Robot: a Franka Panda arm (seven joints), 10 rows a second.
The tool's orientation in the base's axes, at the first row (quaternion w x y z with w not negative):
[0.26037 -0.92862 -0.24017 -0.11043]
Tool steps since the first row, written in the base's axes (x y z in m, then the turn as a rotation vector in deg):
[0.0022 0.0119 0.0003 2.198 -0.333 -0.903]
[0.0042 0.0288 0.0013 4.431 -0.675 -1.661]
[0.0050 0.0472 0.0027 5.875 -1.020 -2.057]
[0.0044 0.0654 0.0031 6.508 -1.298 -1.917]
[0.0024 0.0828 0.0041 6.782 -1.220 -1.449]
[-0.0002 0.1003 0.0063 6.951 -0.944 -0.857]
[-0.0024 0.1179 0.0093 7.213 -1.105 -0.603]
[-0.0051 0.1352 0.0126 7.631 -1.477 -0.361]
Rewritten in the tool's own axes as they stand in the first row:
[0.0066 -0.0079 0.0063 1.463 1.745 0.756]
[0.0152 -0.0200 0.0147 3.001 3.452 1.388]
[0.0235 -0.0340 0.0235 3.978 4.608 1.651]
[0.0302 -0.0481 0.0328 4.461 5.075 1.435]
[0.0356 -0.0626 0.0412 4.882 4.953 1.105]
[0.0409 -0.0779 0.0485 5.330 4.576 0.770]
[0.0468 -0.0935 0.0553 5.577 4.719 0.491]
[0.0523 -0.1093 0.0616 5.871 5.104 0.121]

